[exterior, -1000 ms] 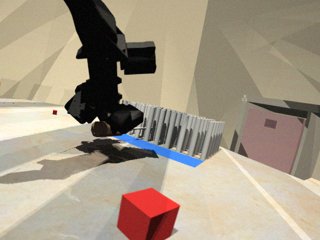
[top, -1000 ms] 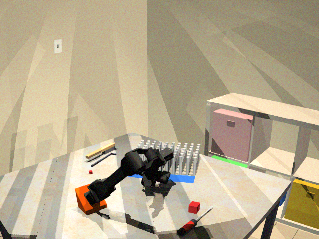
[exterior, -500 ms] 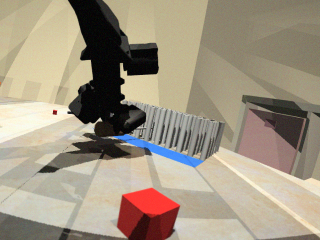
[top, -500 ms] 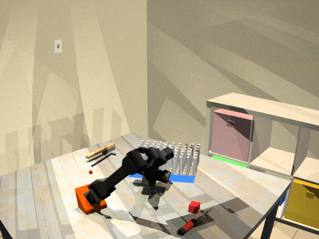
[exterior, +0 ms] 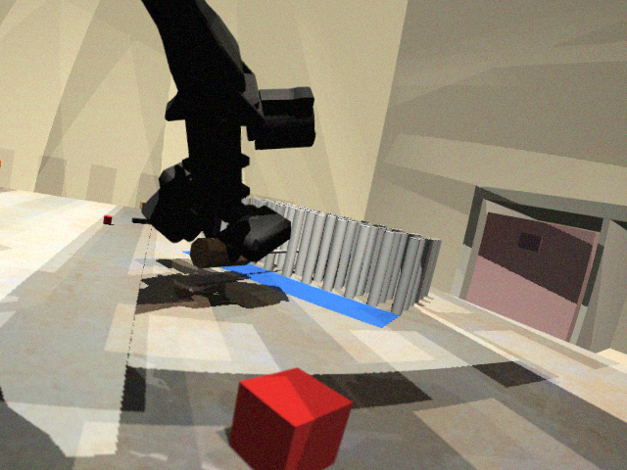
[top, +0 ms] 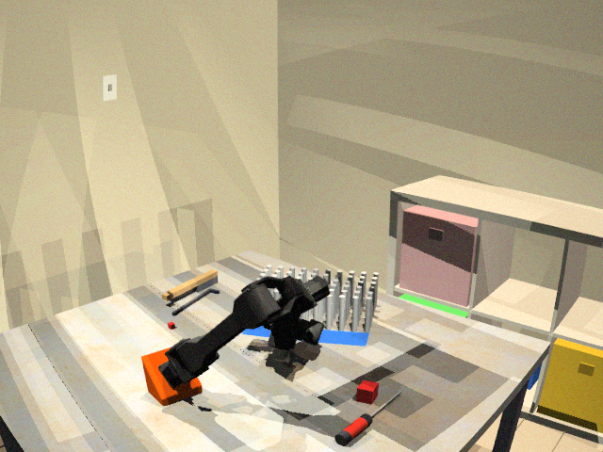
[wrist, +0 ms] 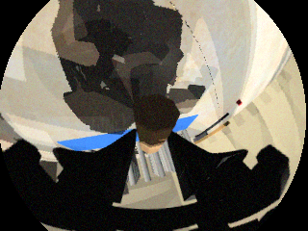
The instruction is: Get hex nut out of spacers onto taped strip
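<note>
My gripper tip is 100 mm short of the blue taped strip, 10 mm to the right of it and 40 mm above it. The rest, counted from my gripper tip: hook tool (90 mm ahead, 50 mm to the left, 10 mm below); tiny red cube (160 mm behind, 320 mm to the left, 30 mm below); hex nut (220 mm ahead, 130 mm to the left, 30 mm below).
</note>
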